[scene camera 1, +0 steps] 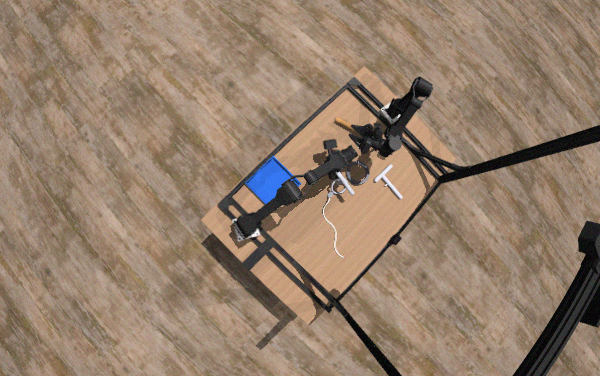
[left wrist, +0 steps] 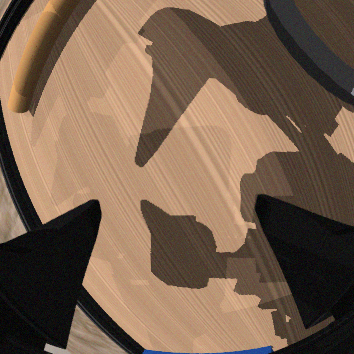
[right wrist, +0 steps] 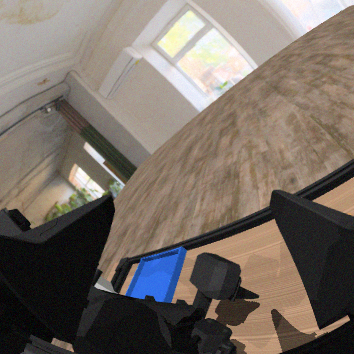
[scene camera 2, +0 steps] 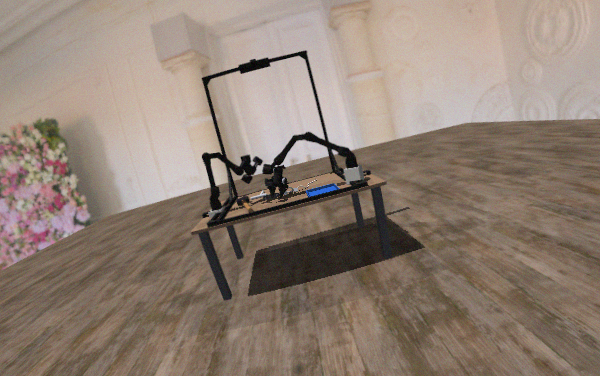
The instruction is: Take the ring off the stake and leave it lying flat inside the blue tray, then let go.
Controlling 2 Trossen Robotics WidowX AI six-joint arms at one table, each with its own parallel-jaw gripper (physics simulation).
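Where they show: left gripper, fingertip midpoint: [left wrist: 180, 205] [right wrist: 245, 322] [scene camera 2: 276, 198]; right gripper, fingertip midpoint: [scene camera 1: 349, 129] [right wrist: 194, 201] [scene camera 2: 255, 170]; left arm's base, origin of the base link: [scene camera 1: 245, 227] [scene camera 2: 352, 166]; right arm's base, origin of the base link: [scene camera 1: 392, 111] [scene camera 2: 216, 209].
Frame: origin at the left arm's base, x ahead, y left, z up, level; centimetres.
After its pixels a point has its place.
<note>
A dark grey ring [scene camera 1: 367, 174] {x 64.5, y 8.2, z -8.8 cm} [left wrist: 305, 47] {x 56.7, y 15.1, z -8.6 cm} is near the table's middle in scene camera 1. A white rod [scene camera 1: 345, 183] {x 49.3, y 6.4, z 0.6 cm} is beside it, near a smaller pale ring [scene camera 1: 332, 188] {x 44.3, y 6.3, z -6.5 cm}. Which ring is on the stake, and whether the rod is the stake, I cannot tell. The shallow blue tray [scene camera 1: 272, 176] {x 18.2, y 20.4, z -9.5 cm} [scene camera 2: 322, 190] {x 19.0, y 13.1, z -9.5 cm} [right wrist: 157, 275] {x 17.6, y 19.8, z -9.5 cm} is empty; its edge shows at the bottom of the left wrist view. My left gripper [scene camera 2: 278, 193] {x 48.5, y 22.1, z -8.3 cm} [left wrist: 180, 205] {x 48.5, y 22.1, z -8.3 cm} is open and empty, pointing down between tray and dark ring. My right gripper [scene camera 1: 353, 135] {x 55.1, y 27.4, z 13.4 cm} [scene camera 2: 255, 169] {x 55.1, y 27.4, z 13.4 cm} [right wrist: 194, 201] {x 55.1, y 27.4, z 13.4 cm} is open and empty, above the table, tilted toward the left arm.
A wooden handle [scene camera 1: 345, 122] {x 61.6, y 37.0, z -7.1 cm} [scene camera 2: 246, 205] {x 65.2, y 33.6, z -7.4 cm} [left wrist: 37, 60] {x 61.0, y 35.2, z -8.4 cm} lies beneath the right gripper's side. A white T-shaped piece [scene camera 1: 393, 187] {x 75.8, y -2.1, z -8.1 cm} is right of the dark ring in scene camera 1. A thin white cord [scene camera 1: 335, 230] {x 40.3, y -13.7, z -9.6 cm} trails from the smaller ring. A black frame edges the table.
</note>
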